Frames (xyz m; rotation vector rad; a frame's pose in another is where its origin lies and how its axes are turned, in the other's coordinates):
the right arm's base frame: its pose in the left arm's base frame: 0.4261 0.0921 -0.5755 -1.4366 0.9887 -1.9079
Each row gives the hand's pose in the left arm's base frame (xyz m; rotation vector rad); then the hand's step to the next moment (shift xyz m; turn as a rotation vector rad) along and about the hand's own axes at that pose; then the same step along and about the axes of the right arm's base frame.
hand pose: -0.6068 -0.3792 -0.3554 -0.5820 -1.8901 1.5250
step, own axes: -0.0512 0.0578 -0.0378 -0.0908 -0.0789 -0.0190
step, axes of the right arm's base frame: -0.0544 0.0474 0.0468 0.0641 -0.0112 0.1029
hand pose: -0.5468 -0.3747 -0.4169 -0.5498 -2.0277 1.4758
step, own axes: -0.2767 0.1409 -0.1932 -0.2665 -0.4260 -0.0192
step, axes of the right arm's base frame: -0.1817 0.1118 0.2970 0.3604 -0.1269 0.3269
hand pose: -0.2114 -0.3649 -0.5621 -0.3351 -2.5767 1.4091
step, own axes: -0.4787 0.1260 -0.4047 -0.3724 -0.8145 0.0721
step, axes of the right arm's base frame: -0.3147 -0.2171 0.5125 0.7435 -0.1729 0.4740
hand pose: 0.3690 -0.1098 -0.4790 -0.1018 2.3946 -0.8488
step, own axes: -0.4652 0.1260 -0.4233 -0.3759 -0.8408 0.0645
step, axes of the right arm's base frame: -0.1641 -0.6084 0.1201 0.7694 -0.1819 0.4768
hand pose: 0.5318 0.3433 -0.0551 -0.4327 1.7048 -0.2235
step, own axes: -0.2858 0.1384 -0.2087 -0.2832 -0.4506 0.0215
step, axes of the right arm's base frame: 0.0140 -0.3264 -0.1940 0.4304 -0.1782 0.2582
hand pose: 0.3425 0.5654 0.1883 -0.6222 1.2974 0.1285
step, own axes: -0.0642 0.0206 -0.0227 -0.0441 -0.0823 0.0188
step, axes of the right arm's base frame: 0.0231 -0.0525 -0.0421 0.0673 -0.0316 0.0595
